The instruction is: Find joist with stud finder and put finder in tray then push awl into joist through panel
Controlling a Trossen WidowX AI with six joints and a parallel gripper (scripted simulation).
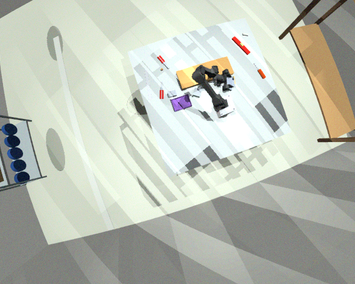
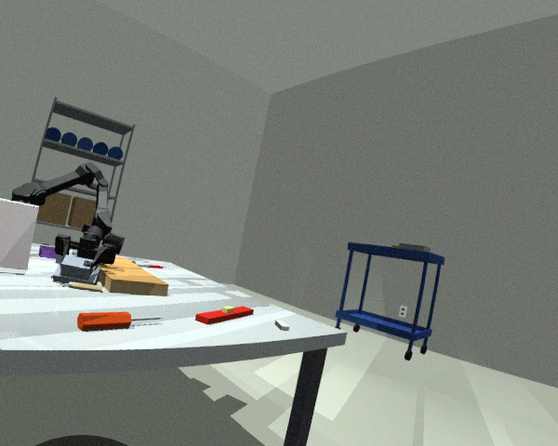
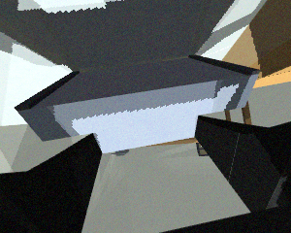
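Right now the grey stud finder is 1 cm below my gripper tip and 1 cm ahead of it. From my gripper tip the other things lie so: awl 5 cm to the right, 5 cm below; red level 37 cm ahead, 26 cm to the right, 5 cm below; purple tray 50 cm to the left, 5 cm below, 5 cm behind.
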